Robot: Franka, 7 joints.
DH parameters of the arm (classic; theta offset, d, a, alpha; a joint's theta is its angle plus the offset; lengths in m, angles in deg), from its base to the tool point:
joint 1: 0 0.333 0 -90
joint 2: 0 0 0 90
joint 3: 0 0.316 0.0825 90
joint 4: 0 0 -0.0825 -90
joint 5: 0 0.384 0 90
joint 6: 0 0 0.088 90
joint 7: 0 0.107 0 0
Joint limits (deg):
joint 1: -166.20..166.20
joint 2: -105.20..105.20
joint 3: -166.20..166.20
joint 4: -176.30..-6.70
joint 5: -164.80..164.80
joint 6: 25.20..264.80
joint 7: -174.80..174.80
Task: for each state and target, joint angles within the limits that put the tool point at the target. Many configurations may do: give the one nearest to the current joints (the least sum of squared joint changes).
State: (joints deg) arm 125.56 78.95 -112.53 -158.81 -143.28 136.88 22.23
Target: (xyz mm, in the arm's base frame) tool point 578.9 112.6 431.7
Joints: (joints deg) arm 89.35 77.90 -95.74 -120.77 -145.27 130.81 22.23
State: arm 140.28 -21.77 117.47 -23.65 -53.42 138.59 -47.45
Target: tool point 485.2 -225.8 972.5
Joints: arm 154.18 -35.91 118.86 -6.70 -54.92 169.61 -47.45
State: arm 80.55 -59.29 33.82 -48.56 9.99 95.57 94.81
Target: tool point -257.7 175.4 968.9
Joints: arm 70.97 -36.05 32.56 -69.03 9.07 91.28 94.81
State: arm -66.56 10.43 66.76 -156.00 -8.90 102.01 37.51
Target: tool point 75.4 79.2 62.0
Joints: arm -47.80 52.75 31.60 -165.41 -17.51 115.59 37.51
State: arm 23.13 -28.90 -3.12 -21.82 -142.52 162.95 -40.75
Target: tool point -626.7 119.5 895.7
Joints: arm -8.03 -59.48 6.03 -16.08 -140.47 149.52 -40.75
